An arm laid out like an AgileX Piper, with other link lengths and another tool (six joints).
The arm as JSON. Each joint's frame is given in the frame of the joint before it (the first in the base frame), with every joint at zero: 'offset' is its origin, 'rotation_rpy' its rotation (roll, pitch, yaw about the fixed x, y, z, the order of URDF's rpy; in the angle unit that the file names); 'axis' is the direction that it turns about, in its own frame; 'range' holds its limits. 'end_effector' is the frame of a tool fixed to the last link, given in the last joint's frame.
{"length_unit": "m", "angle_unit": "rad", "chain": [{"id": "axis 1", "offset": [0.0, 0.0, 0.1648], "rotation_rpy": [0.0, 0.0, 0.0], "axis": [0.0, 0.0, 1.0], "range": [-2.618, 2.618]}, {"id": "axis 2", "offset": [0.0, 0.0, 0.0], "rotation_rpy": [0.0, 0.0, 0.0], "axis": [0.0, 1.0, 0.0], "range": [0.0, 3.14]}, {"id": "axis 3", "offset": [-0.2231, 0.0, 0.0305], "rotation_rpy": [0.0, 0.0, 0.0], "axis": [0.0, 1.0, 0.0], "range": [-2.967, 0.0]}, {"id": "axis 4", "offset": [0.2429, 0.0, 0.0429], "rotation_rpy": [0.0, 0.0, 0.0], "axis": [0.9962, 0.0, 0.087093], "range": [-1.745, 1.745]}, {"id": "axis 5", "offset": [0.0, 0.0, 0.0], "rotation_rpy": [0.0, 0.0, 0.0], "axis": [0.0, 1.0, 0.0], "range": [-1.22, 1.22]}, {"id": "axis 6", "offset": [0.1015, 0.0, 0.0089], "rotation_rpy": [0.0, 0.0, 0.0], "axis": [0.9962, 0.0, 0.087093], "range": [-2.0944, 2.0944]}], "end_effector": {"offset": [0.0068, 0.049, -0.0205], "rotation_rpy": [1.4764, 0.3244, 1.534]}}
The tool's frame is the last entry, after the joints.
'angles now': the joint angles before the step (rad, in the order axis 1, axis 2, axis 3, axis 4, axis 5, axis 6). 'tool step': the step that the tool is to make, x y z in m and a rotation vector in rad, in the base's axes. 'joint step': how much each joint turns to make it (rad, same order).
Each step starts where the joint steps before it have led.
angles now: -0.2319 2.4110 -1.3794 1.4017 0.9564 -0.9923
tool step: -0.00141 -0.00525 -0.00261 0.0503 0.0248 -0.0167
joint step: -0.0179 0.0219 0.0000 0.0182 0.0375 0.0100
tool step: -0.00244 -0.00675 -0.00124 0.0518 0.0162 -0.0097
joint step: -0.0225 0.0193 0.0000 0.0132 0.0461 0.0037
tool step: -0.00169 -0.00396 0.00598 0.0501 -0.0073 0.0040
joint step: -0.0135 0.0000 0.0000 0.0131 0.0519 0.0000
